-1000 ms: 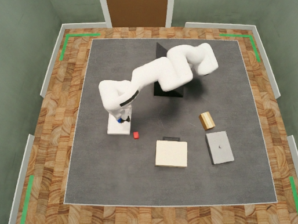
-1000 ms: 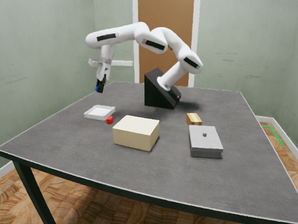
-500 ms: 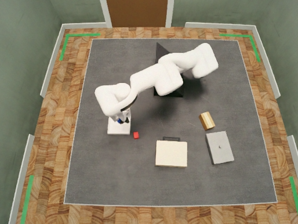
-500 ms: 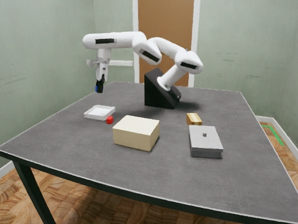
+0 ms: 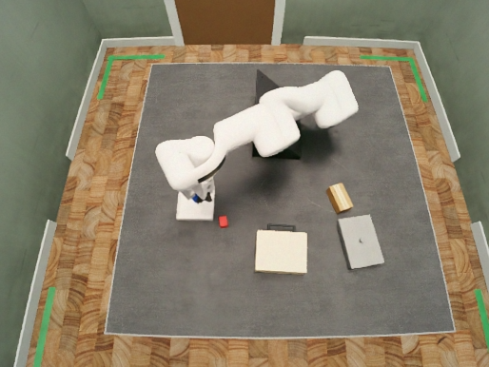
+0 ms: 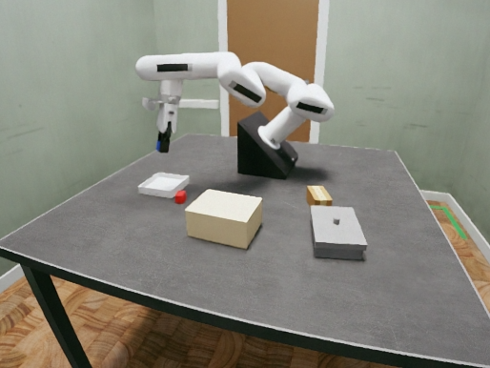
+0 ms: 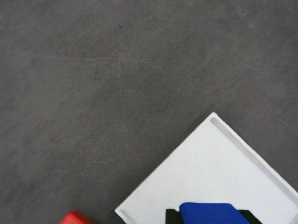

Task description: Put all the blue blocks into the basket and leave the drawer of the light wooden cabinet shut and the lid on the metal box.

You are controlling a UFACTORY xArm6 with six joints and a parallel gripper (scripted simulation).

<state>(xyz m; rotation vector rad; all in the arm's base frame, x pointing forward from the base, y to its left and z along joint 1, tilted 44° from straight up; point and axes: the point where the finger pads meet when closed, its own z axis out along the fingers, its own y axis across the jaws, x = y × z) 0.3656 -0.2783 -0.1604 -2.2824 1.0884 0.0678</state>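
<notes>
Right now my hand is 170 mm above the white basket, 30 mm to the left of it and 30 mm past it. Also, from my hand: flat lid (610 mm to the left, 140 mm below, 140 mm ahead); then light wooden cabinet (300 mm to the left, 170 mm ahead, 140 mm below); then brown cardboard box (560 mm to the left, 150 mm below, 40 mm behind).
</notes>
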